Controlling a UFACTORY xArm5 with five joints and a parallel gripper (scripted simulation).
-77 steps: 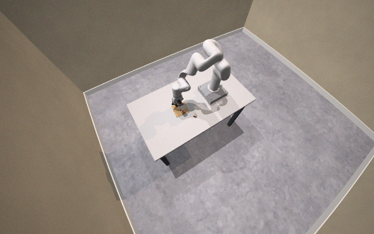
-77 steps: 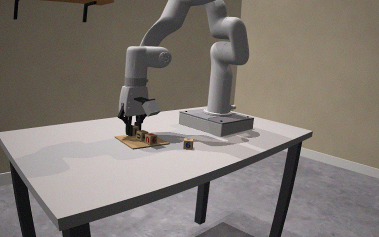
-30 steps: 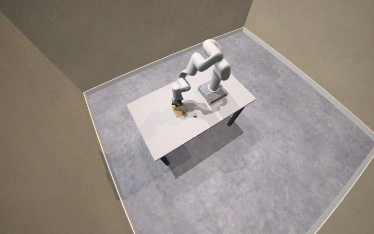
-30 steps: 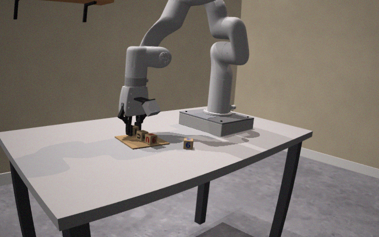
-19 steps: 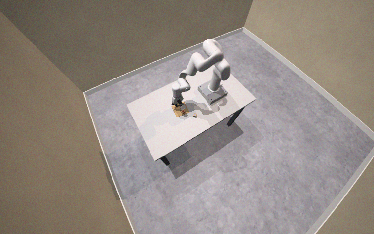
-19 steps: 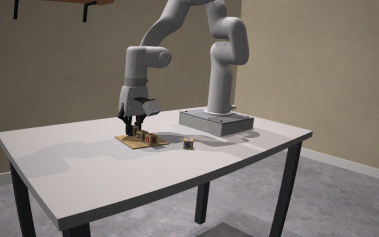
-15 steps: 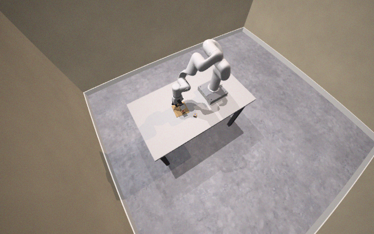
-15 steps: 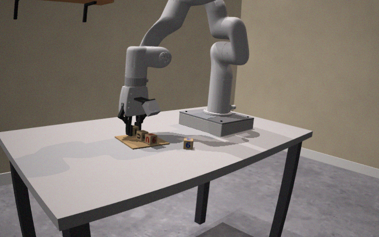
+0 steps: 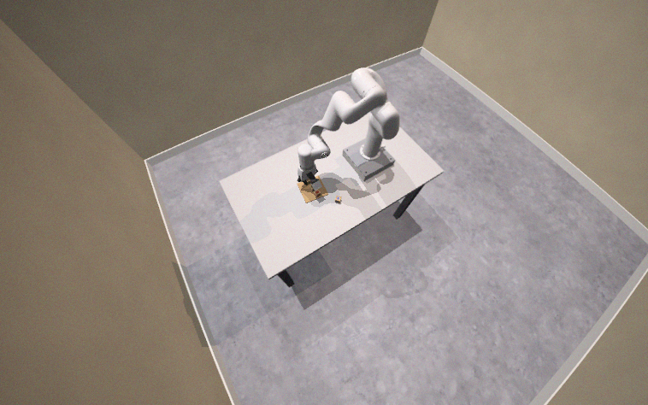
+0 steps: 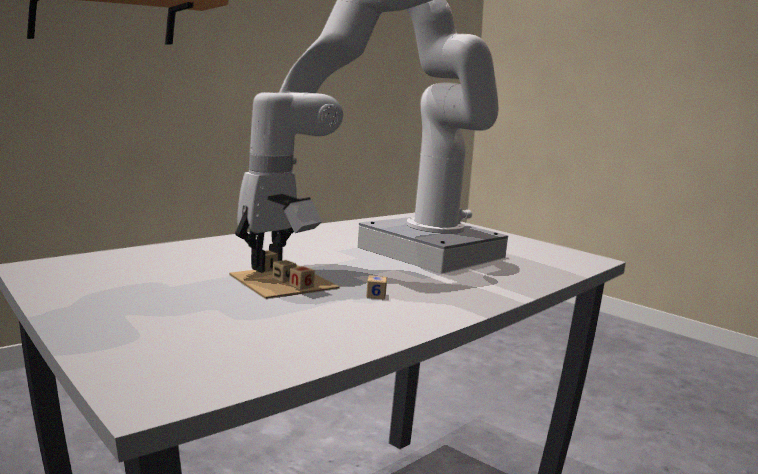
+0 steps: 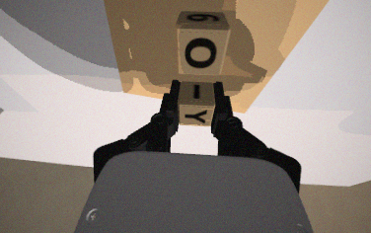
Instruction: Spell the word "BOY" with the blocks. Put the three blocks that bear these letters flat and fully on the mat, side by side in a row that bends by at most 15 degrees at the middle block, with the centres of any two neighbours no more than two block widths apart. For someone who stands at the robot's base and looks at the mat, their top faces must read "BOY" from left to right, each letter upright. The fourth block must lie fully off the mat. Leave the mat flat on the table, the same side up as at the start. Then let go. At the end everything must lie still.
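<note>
Right now my hand is 50 mm to the right of the wooden block, 10 mm past it and 10 mm above it. Also, from my hand: tan mat: 50 mm to the left, 30 mm below.
</note>
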